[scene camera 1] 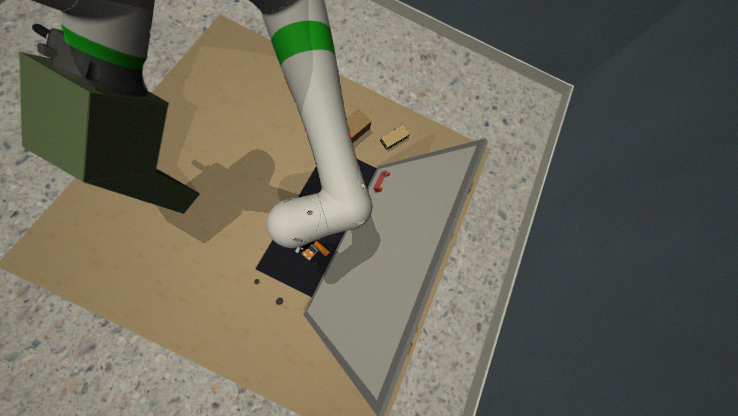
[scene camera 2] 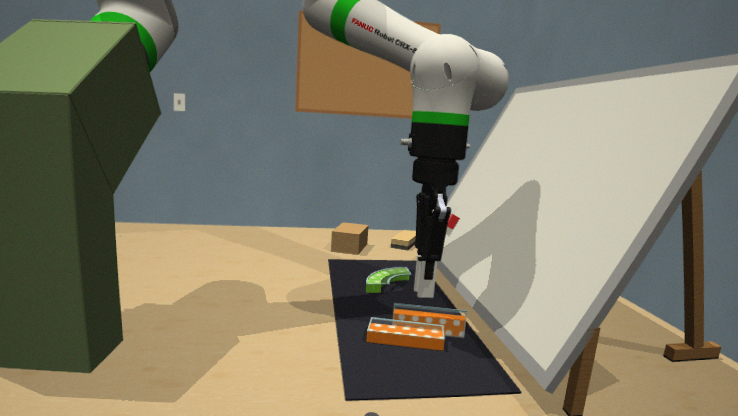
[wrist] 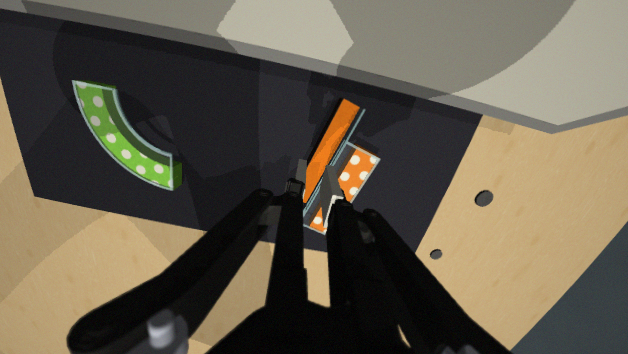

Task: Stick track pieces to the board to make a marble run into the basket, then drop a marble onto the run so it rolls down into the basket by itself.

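Where they show: gripper, fingertip midpoint: (scene camera 2: 423, 293) (wrist: 313, 175); arm's base at its link origin: (scene camera 1: 104, 80) (scene camera 2: 100, 69).
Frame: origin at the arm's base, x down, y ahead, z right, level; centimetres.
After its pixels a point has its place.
Observation:
My gripper (scene camera 2: 424, 289) {x 35.7, y 57.8, z 3.5 cm} (wrist: 313, 175) {x 35.7, y 57.8, z 3.5 cm} points down above the upright orange piece, nearly shut with a narrow gap; I see nothing held in it. One orange straight track (scene camera 1: 321, 249) {x 39.4, y 62.3, z 5.1 cm} (scene camera 2: 452, 326) {x 40.6, y 63.0, z 6.0 cm} (wrist: 332, 137) {x 39.4, y 61.3, z 4.6 cm} stands on its side. A dotted orange track (scene camera 1: 308, 253) {x 40.4, y 58.9, z 9.0 cm} (scene camera 2: 405, 338) {x 41.0, y 54.4, z 10.2 cm} (wrist: 357, 167) {x 40.3, y 58.7, z 8.9 cm} lies flat beside it, partly hidden by a finger in the wrist view. A green dotted curve (scene camera 2: 377, 281) {x 40.4, y 50.6, z -13.7 cm} (wrist: 111, 136) {x 40.4, y 53.0, z -20.1 cm} lies farther back on the mat. A small red piece (scene camera 1: 381, 181) (scene camera 2: 452, 222) {x 28.5, y 68.0, z -23.8 cm} is on the tilted board (scene camera 1: 418, 242) {x 1.9, y 85.2, z -9.0 cm} (scene camera 2: 609, 134) {x 6.1, y 84.9, z 7.3 cm}. I cannot make out a marble or basket.
The pieces lie on a black mat (scene camera 1: 273, 263) {x 42.5, y 49.6, z 19.4 cm} (scene camera 2: 413, 377) {x 42.5, y 54.8, z 19.0 cm} (wrist: 425, 200) {x 42.5, y 56.8, z 20.9 cm}. The board's lower edge runs close beside it. A brown block (scene camera 1: 360, 124) {x 36.8, y 45.9, z -47.9 cm} (scene camera 2: 349, 238) {x 38.4, y 43.5, z -41.1 cm} and a yellow-topped block (scene camera 1: 394, 136) {x 39.8, y 60.7, z -53.6 cm} (scene camera 2: 403, 239) {x 39.8, y 59.5, z -48.6 cm} stand behind the mat. A green pedestal (scene camera 1: 56, 118) {x -1.5, y 1.5, z 12.8 cm} (scene camera 2: 36, 206) {x 19.5, y 4.5, z 22.6 cm} supports the arm.

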